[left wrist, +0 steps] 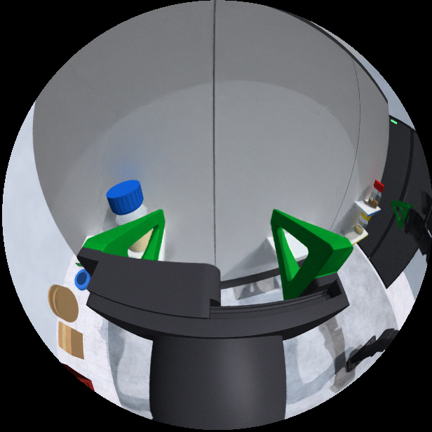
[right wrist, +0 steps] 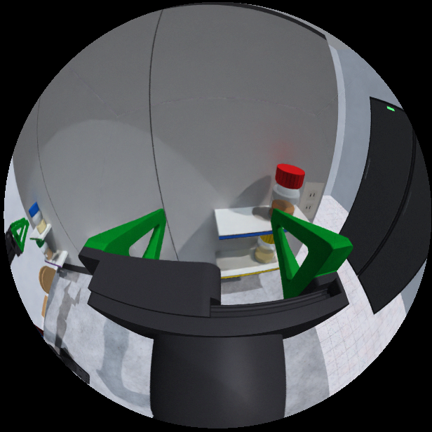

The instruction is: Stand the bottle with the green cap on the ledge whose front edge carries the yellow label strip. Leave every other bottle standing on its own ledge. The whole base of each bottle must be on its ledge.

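Note:
The green-capped bottle stands on the lower left ledge, whose edge looks purple. The blue-capped bottle stands on the upper left ledge. The red-capped bottle stands on the upper right ledge with a blue strip. The yellow-capped bottle stands on the right part of the lower right ledge, with the yellow strip. My left gripper is open and empty before the wall, right of the blue-capped bottle. My right gripper is open and empty, its right finger overlapping the red-capped bottle's view.
A grey wall stands behind the ledges. A wall outlet is right of the red-capped bottle, with a black panel farther right. A round brown object and a tan block lie at the far left.

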